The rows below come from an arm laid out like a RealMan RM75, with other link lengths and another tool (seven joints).
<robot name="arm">
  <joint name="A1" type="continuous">
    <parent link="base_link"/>
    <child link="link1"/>
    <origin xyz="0 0 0.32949" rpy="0 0 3.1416"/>
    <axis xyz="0 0 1"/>
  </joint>
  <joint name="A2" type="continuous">
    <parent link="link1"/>
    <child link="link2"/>
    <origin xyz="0 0 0" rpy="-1.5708 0 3.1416"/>
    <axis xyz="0 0 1"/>
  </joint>
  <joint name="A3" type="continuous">
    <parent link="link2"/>
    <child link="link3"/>
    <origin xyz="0 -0.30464 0" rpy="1.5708 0 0"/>
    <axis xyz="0 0 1"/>
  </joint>
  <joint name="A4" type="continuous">
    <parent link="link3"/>
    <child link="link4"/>
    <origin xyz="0 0 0" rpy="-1.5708 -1.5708 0"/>
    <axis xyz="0 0 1"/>
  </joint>
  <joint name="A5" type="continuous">
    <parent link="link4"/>
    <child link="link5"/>
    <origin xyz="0.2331 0 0" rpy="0 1.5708 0"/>
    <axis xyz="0 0 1"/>
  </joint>
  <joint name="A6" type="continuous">
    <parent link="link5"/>
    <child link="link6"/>
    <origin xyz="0 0 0" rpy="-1.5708 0 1.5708"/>
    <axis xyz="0 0 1"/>
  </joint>
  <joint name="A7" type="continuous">
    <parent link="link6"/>
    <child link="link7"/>
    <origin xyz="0 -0.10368 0" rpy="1.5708 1.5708 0"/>
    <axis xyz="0 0 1"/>
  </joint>
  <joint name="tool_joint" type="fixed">
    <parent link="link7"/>
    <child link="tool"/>
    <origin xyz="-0.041 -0.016 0.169" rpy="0 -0.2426 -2.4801"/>
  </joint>
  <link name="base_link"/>
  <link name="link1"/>
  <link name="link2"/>
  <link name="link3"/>
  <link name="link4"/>
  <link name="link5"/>
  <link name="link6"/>
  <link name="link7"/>
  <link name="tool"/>
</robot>
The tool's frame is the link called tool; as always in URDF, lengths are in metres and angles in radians. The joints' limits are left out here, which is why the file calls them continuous.
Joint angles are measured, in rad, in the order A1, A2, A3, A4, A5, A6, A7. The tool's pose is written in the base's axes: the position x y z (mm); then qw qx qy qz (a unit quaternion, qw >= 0). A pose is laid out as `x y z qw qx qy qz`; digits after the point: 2 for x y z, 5 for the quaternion.
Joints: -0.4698 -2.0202 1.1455 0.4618 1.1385 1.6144 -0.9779
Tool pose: -175.32 373.24 -18.71 0.57829 -0.45088 0.67950 0.02359
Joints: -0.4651 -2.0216 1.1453 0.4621 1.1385 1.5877 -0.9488
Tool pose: -181.21 378.62 -22.01 0.57674 -0.44583 0.68324 0.04226
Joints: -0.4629 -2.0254 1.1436 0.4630 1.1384 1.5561 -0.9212
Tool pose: -186.26 385.38 -25.85 0.57505 -0.44133 0.68611 0.06165
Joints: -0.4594 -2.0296 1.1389 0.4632 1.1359 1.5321 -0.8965
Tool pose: -190.60 390.95 -27.97 0.57552 -0.43706 0.68673 0.07845
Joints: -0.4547 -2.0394 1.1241 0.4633 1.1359 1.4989 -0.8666
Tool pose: -196.17 398.94 -30.76 0.57722 -0.43343 0.68456 0.10163
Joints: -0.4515 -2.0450 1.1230 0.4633 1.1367 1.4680 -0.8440
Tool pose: -201.79 404.20 -35.13 0.57348 -0.43206 0.68580 0.11879
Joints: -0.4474 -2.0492 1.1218 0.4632 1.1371 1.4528 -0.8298
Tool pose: -205.34 406.15 -37.69 0.57174 -0.43129 0.68604 0.12823
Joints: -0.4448 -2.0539 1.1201 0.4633 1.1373 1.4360 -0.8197
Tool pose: -208.30 408.65 -40.21 0.57006 -0.43192 0.68533 0.13709
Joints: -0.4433 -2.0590 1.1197 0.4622 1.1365 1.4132 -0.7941
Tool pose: -212.44 412.44 -43.85 0.56692 -0.42769 0.68773 0.15071
